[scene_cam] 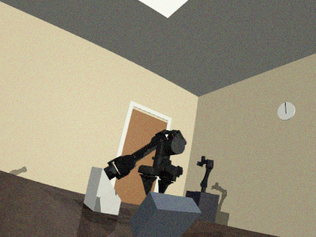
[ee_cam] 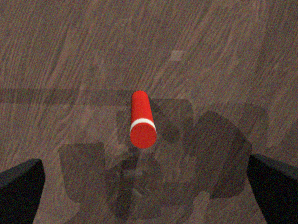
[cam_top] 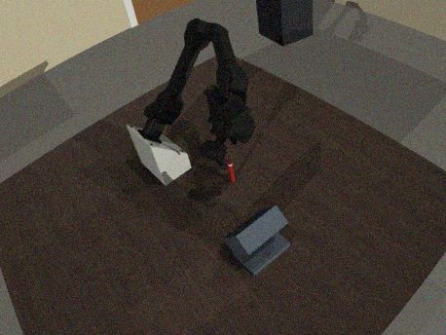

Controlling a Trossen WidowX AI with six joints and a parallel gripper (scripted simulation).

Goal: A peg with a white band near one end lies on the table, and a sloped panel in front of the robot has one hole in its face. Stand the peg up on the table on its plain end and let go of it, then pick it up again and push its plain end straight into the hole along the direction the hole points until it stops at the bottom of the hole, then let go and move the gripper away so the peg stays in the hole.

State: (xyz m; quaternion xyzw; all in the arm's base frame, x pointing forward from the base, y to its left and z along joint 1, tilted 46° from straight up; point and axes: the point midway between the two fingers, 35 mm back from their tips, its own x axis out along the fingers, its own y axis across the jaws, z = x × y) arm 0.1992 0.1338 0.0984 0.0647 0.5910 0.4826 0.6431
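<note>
My gripper tip is 6 cm above the red peg. From my gripper tip the other things lie so: sloped panel: 24 cm ahead, 8 cm to the right, 4 cm below.
</note>
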